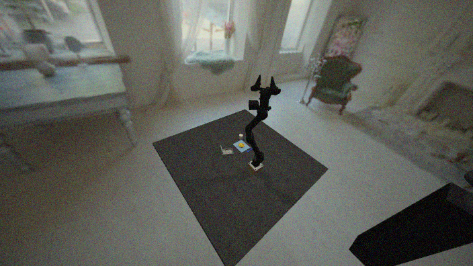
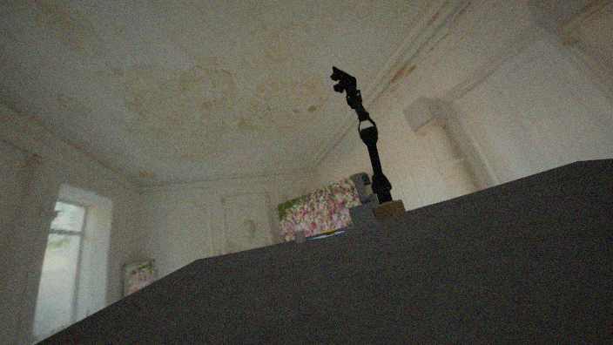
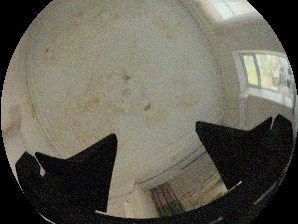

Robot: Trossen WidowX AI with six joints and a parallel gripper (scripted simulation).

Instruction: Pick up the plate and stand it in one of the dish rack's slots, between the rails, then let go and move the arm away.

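My gripper tip is now 25 cm short of the yellow plate, 15 cm to the left of it and 88 cm above it. The rest, counted from my gripper tip: grey dish rack (25 cm ahead, 4 cm to the left, 88 cm below); blue spoon (15 cm ahead, 18 cm to the right, 90 cm below); light blue pad (25 cm ahead, 15 cm to the right, 90 cm below).
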